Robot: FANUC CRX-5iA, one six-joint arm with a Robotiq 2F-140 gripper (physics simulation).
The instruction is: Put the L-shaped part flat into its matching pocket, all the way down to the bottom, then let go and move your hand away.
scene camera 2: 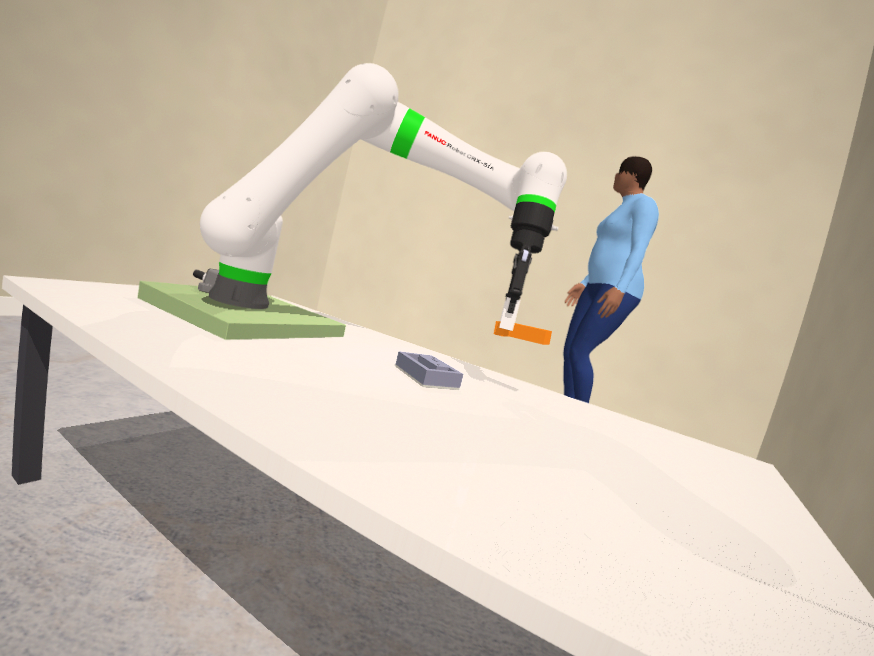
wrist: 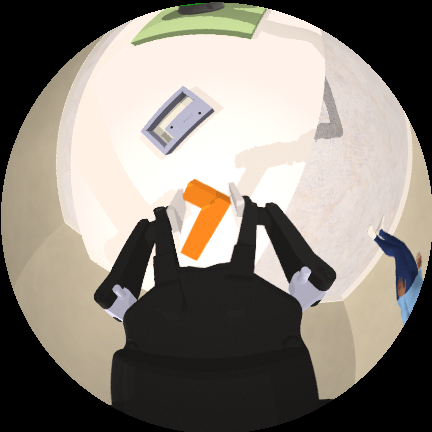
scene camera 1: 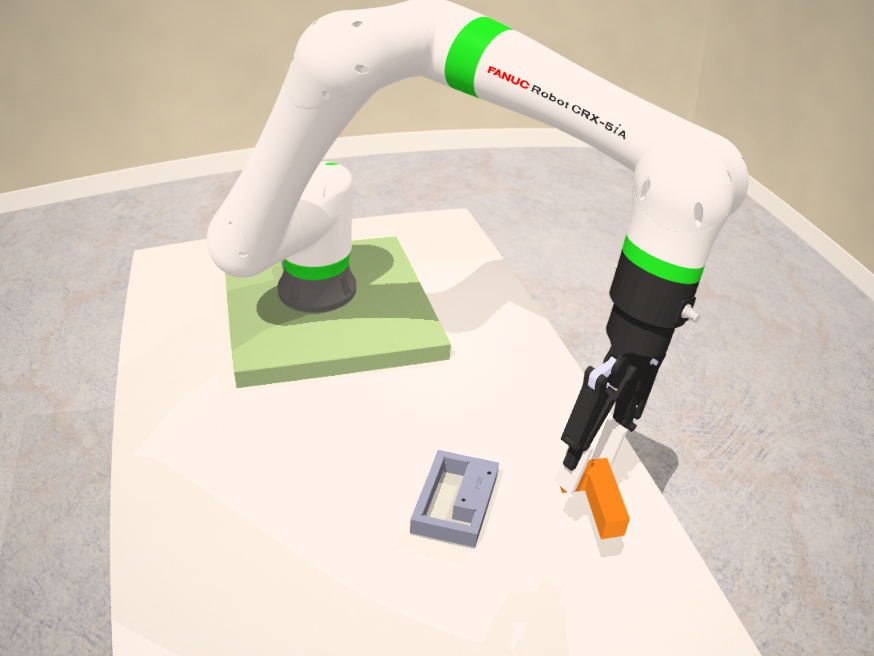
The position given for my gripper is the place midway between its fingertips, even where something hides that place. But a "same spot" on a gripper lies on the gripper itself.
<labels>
my gripper: scene camera 2; wrist 206, 194; scene camera 1
orange L-shaped part: scene camera 2 532, 334; wrist; scene camera 1
same spot on my gripper: (scene camera 2: 511, 304) = (scene camera 1: 569, 455)
same spot on orange L-shaped part: (wrist: 213, 203) = (scene camera 1: 595, 464)
</labels>
